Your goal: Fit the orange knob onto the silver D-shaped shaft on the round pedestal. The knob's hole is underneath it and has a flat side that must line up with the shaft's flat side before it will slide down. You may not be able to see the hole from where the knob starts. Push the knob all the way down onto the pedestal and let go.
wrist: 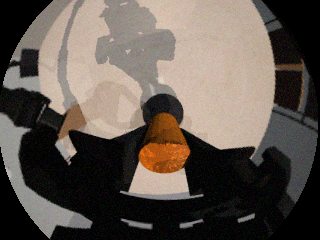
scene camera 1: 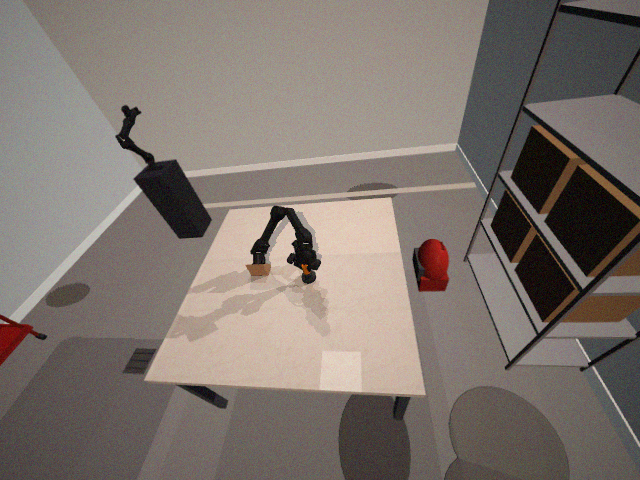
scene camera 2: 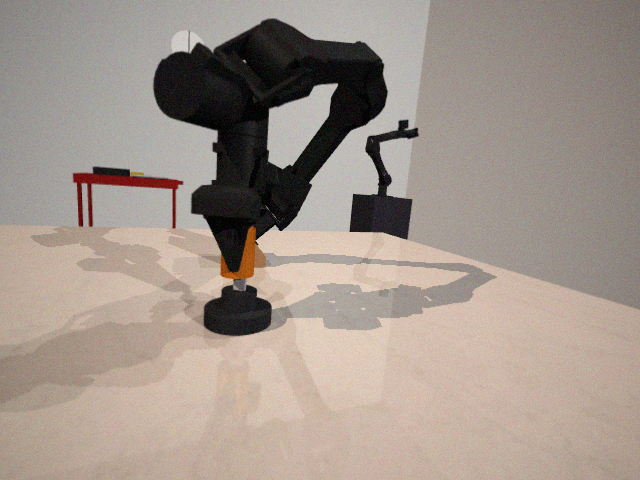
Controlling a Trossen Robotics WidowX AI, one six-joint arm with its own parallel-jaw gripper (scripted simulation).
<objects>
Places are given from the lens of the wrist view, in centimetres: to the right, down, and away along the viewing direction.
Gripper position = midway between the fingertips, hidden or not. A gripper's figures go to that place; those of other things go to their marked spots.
my gripper [wrist: 163, 129]: 1, 1, 10
knob [wrist: 164, 150]: 0, 2, 5
</objects>
